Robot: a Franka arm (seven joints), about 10 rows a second.
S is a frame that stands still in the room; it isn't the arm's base.
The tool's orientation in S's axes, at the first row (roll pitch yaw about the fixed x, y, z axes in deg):
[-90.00 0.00 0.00]
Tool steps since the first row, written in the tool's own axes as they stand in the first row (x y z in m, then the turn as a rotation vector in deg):
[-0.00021 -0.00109 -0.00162 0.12 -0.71 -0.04]
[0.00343 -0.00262 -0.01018 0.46 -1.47 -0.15]
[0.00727 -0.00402 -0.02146 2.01 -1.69 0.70]
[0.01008 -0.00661 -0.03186 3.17 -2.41 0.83]
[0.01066 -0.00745 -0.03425 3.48 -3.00 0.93]
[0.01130 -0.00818 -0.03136 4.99 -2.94 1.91]
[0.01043 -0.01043 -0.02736 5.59 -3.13 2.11]
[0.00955 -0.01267 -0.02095 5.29 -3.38 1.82]
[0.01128 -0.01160 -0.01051 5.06 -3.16 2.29]
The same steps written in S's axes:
[-0.00021 -0.00162 0.00109 0.12 -0.04 0.71]
[0.00343 -0.01018 0.00262 0.46 -0.15 1.47]
[0.00727 -0.02146 0.00402 2.01 0.70 1.69]
[0.01008 -0.03186 0.00661 3.17 0.83 2.41]
[0.01066 -0.03425 0.00745 3.48 0.93 3.00]
[0.01130 -0.03136 0.00818 4.99 1.91 2.94]
[0.01043 -0.02736 0.01043 5.59 2.11 3.13]
[0.00955 -0.02095 0.01267 5.29 1.82 3.38]
[0.01128 -0.01051 0.01160 5.06 2.29 3.16]

